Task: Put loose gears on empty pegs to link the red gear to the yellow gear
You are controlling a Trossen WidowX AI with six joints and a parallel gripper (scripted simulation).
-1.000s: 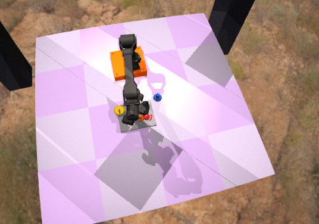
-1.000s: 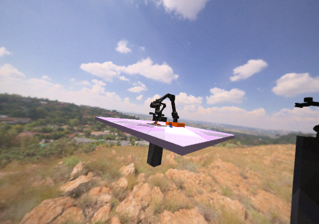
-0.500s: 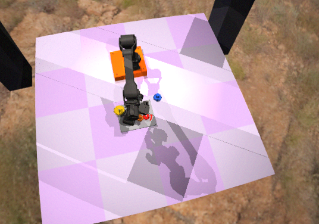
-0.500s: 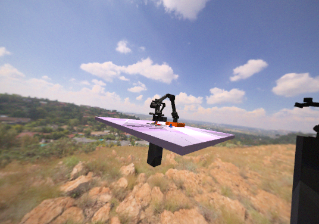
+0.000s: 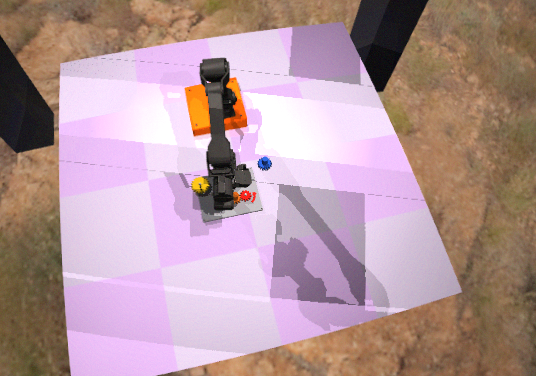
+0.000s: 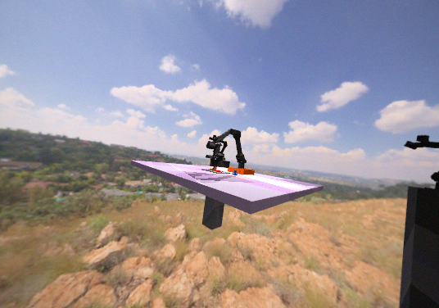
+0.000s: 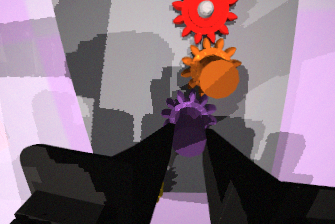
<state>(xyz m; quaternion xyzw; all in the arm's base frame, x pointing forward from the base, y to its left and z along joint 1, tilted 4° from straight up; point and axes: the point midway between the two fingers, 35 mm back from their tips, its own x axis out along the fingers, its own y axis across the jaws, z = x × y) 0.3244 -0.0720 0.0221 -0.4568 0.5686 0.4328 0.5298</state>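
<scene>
The purple gear lies 10 mm below my gripper tip. The rest, counted from my gripper tip: orange gear (20 mm ahead, 30 mm to the left, 20 mm below); then red gear (10 mm ahead, 70 mm to the left, 30 mm below); then yellow gear (60 mm behind, 80 mm to the right, 30 mm below).
</scene>
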